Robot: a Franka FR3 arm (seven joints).
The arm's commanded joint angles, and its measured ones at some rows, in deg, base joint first. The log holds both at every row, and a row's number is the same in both.
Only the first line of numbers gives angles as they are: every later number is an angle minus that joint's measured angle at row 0.
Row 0, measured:
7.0 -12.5 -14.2 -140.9 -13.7 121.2 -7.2
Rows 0 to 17, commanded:
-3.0 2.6 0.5 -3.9 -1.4 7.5 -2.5
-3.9 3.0 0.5 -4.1 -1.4 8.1 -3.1
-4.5 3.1 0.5 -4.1 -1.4 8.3 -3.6
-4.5 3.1 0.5 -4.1 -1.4 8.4 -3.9
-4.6 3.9 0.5 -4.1 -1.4 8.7 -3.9
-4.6 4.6 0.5 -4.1 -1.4 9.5 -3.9
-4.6 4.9 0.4 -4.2 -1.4 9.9 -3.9
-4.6 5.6 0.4 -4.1 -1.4 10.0 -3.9
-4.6 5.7 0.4 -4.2 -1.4 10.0 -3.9
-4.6 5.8 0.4 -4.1 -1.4 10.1 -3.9
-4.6 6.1 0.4 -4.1 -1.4 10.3 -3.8
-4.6 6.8 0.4 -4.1 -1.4 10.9 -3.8
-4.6 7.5 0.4 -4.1 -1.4 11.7 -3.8
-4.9 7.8 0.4 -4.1 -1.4 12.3 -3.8
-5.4 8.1 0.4 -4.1 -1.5 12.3 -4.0
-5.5 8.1 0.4 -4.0 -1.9 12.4 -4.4
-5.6 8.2 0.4 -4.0 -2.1 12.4 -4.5
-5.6 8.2 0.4 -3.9 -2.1 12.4 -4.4
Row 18, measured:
-4.1 8.0 -0.1 -3.4 -1.1 10.8 -3.3
